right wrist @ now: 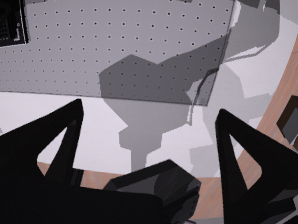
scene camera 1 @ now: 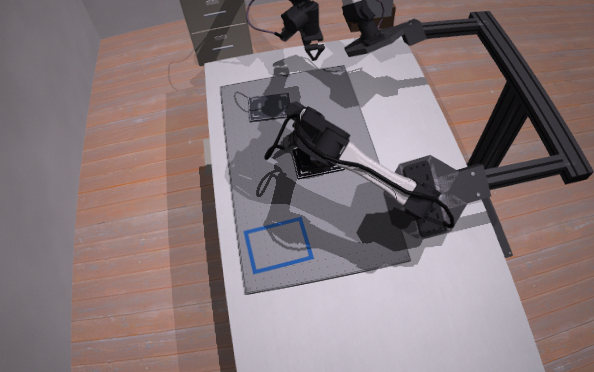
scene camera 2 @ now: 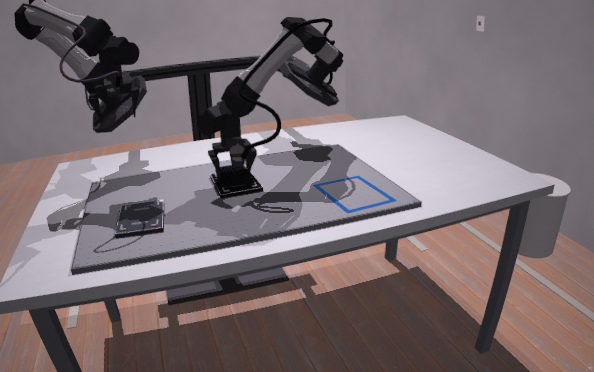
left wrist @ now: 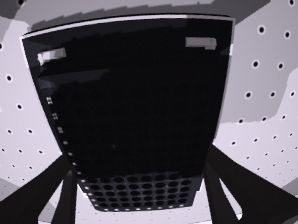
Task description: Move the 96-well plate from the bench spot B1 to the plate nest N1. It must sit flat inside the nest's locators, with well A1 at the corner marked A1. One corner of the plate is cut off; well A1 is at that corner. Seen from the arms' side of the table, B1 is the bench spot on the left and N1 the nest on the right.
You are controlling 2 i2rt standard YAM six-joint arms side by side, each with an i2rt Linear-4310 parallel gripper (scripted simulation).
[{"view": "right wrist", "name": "my right gripper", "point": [151,110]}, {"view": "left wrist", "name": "my left gripper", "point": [137,151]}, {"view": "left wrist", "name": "black 96-well plate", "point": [119,167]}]
